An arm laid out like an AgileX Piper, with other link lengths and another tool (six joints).
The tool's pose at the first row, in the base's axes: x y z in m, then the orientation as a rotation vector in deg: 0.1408, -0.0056, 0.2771, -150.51, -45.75, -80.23
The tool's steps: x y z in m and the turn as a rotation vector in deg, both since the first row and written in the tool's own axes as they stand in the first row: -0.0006, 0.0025, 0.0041, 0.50, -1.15, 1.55; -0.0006, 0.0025, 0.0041, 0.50, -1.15, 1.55; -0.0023, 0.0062, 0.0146, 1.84, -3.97, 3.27; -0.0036, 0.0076, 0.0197, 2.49, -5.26, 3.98; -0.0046, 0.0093, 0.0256, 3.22, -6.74, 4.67; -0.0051, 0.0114, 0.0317, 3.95, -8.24, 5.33; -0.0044, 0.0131, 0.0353, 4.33, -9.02, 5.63
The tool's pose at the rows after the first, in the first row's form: 0.1448, -0.0068, 0.2747, -151.21, -43.91, -78.09; 0.1448, -0.0068, 0.2747, -151.21, -43.91, -78.09; 0.1537, -0.0077, 0.2679, -152.68, -42.41, -73.24; 0.1577, -0.0080, 0.2641, -153.27, -41.85, -71.02; 0.1625, -0.0082, 0.2602, -153.92, -41.36, -68.51; 0.1679, -0.0085, 0.2566, -154.55, -40.90, -65.97; 0.1717, -0.0086, 0.2554, -154.87, -40.73, -64.66
